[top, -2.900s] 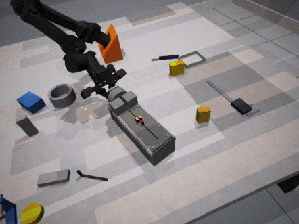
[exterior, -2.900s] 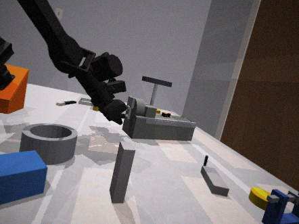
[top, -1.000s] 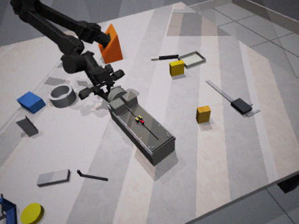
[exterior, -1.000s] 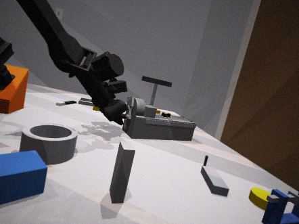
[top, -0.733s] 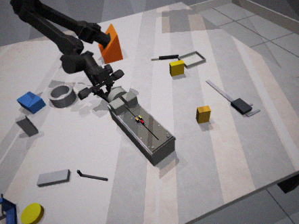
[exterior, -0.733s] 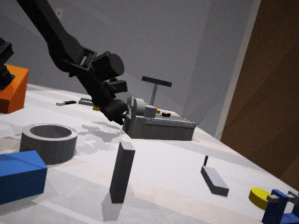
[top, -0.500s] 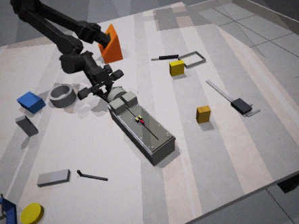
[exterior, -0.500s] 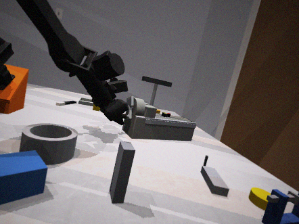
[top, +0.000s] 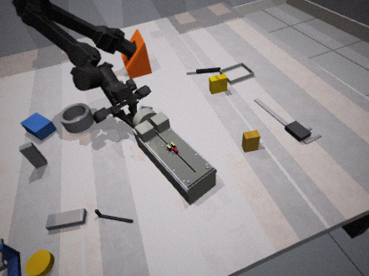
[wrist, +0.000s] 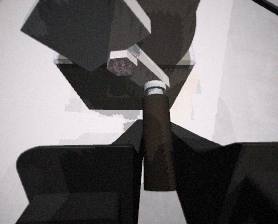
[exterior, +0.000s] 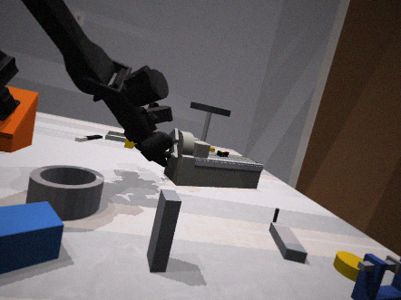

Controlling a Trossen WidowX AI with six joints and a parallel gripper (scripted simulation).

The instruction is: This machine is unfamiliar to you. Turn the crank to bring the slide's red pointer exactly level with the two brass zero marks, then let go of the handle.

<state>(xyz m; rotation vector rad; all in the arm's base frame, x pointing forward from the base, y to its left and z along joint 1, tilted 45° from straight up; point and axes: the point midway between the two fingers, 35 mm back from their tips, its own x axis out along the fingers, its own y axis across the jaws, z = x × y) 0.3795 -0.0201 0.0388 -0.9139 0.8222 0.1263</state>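
My gripper tip is 160 mm short of the red pointer, 90 mm to the right of it and 40 mm below it. Round my gripper tip: black hex key 250 mm ahead, 110 mm to the right, 30 mm below; dark crank handle 10 mm behind, 10 mm to the right, 30 mm above; blue block 140 mm behind, 330 mm to the right, 20 mm below.
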